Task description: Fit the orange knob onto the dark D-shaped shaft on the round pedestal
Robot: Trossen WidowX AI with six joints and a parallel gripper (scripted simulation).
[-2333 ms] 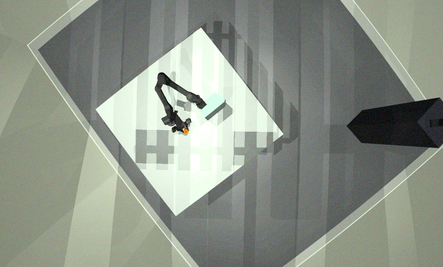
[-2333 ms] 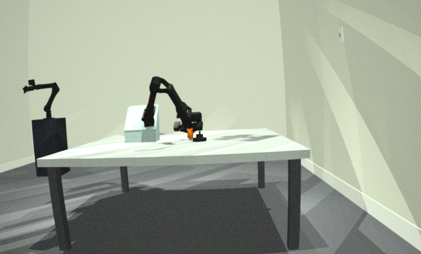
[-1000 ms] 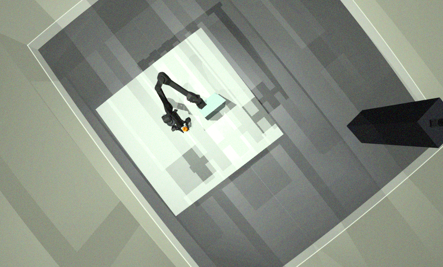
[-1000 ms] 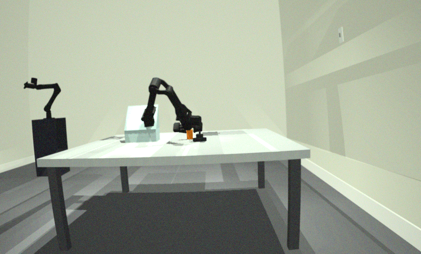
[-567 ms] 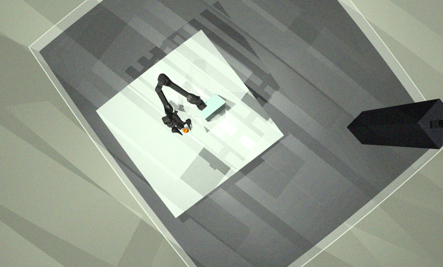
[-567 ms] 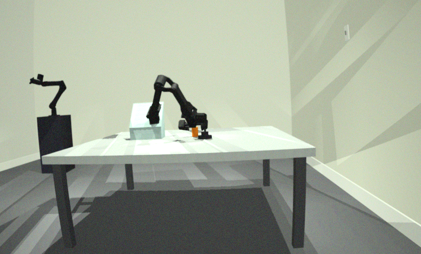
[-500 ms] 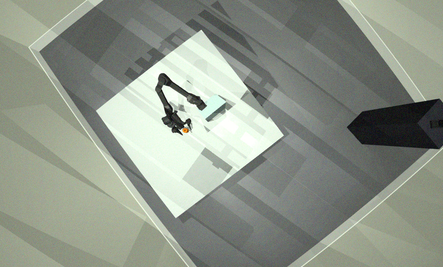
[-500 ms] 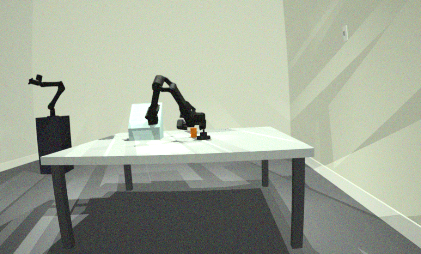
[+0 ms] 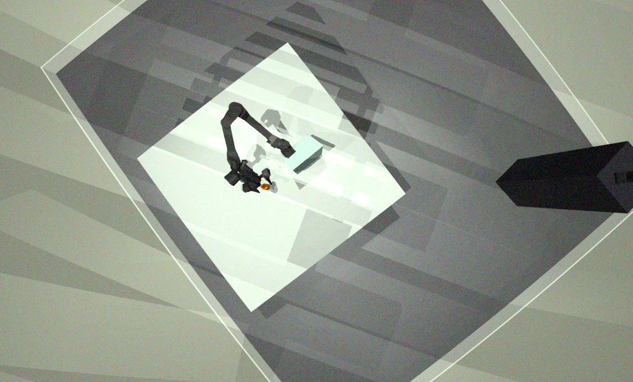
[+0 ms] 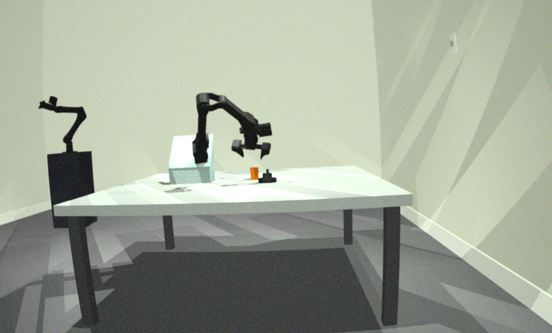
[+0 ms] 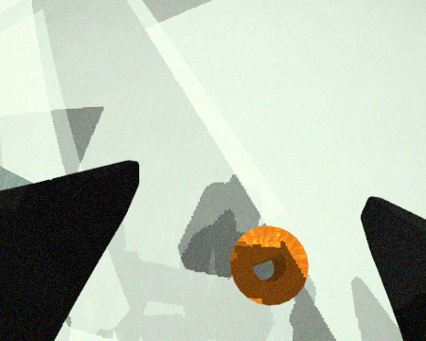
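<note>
Now: gripper tip 80 mm above the orange knob, 30 mm to the left of it and 10 mm short of it. Round my gripper tip: pedestal 170 mm to the right, 80 mm below, 70 mm ahead.
</note>
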